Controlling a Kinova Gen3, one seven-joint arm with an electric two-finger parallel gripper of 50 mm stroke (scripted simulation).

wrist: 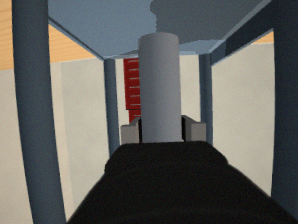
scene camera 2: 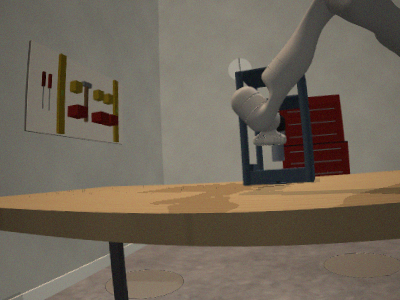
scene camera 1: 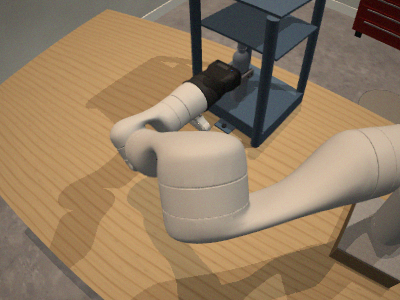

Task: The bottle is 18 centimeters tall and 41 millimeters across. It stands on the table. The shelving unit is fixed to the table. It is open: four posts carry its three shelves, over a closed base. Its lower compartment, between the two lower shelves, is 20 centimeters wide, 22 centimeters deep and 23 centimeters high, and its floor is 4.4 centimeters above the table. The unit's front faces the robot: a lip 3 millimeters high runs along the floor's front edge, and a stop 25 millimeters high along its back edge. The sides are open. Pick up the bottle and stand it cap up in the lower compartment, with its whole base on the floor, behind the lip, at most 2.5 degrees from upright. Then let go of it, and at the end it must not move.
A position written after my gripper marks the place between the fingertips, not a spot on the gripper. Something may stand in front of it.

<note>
In view: my gripper [scene camera 1: 244,67], a grey bottle [wrist: 158,53] and a shelving unit [wrist: 213,38].
My gripper also shows in the wrist view [wrist: 160,125].
</note>
